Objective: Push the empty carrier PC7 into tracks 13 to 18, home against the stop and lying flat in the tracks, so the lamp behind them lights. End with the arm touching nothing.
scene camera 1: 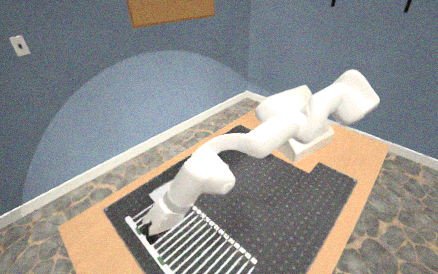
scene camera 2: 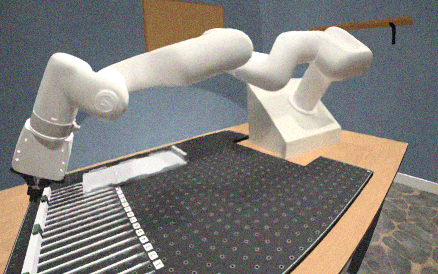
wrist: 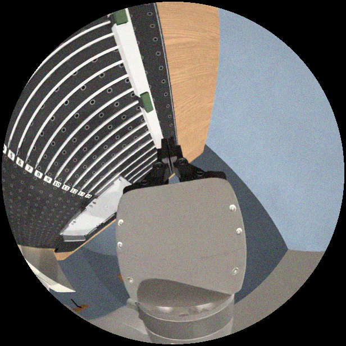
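Where they show: gripper, fingertip midpoint: [scene camera 1: 150, 240] [scene camera 2: 34, 197]; arm's base, origin of the base link: [scene camera 1: 306, 115] [scene camera 2: 302, 103].
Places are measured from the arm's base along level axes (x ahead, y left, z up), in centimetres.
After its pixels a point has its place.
Observation:
Carrier PC7 [scene camera 2: 135, 171] @(z -12.4, x 61.3, y -9.7 cm) [wrist: 100, 209] is a pale, empty tray. Its near end lies at the label end of the highest-numbered tracks, and the rest reaches back over the board. In scene camera 1 the arm hides most of it. The white tracks [scene camera 1: 200, 242] @(z -13.5, x 73.6, y 9.8 cm) [scene camera 2: 90, 227] @(z -13.5, x 75.3, y 9.6 cm) run to a white stop bar [scene camera 1: 149, 248] @(z -11.9, x 87.2, y 1.8 cm) [scene camera 2: 33, 250] @(z -11.9, x 85.5, y 13.8 cm) [wrist: 134, 62] with dark green lamp blocks [scene camera 1: 160, 260] @(z -11.3, x 86.3, y 7.5 cm) [scene camera 2: 37, 229] @(z -11.4, x 85.8, y 8.1 cm) [wrist: 146, 101]. My gripper [scene camera 1: 150, 234] @(z -7.0, x 86.1, y 2.5 cm) [scene camera 2: 35, 194] @(z -7.0, x 86.1, y 2.5 cm) [wrist: 168, 145] is shut and empty, low beside the bar's far part. Whether it touches the bar cannot be told.
The black perforated board [scene camera 1: 285, 200] @(z -13.5, x 39.9, y 18.2 cm) [scene camera 2: 220, 200] @(z -13.4, x 47.8, y 15.3 cm) lies on the wooden table [scene camera 1: 367, 142] @(z -14.8, x -23.8, y 26.1 cm) [scene camera 2: 380, 145] @(z -14.7, x -18.4, y 26.9 cm) [wrist: 187, 65]. The white robot base [scene camera 1: 312, 145] @(z -9.0, x 8.0, y 10.1 cm) [scene camera 2: 300, 135] @(z -8.1, x 12.3, y 8.7 cm) stands at the back. Small number labels [scene camera 2: 145, 239] @(z -13.4, x 65.4, y 18.4 cm) [wrist: 48, 179] line the track entries. My arm reaches over the board.

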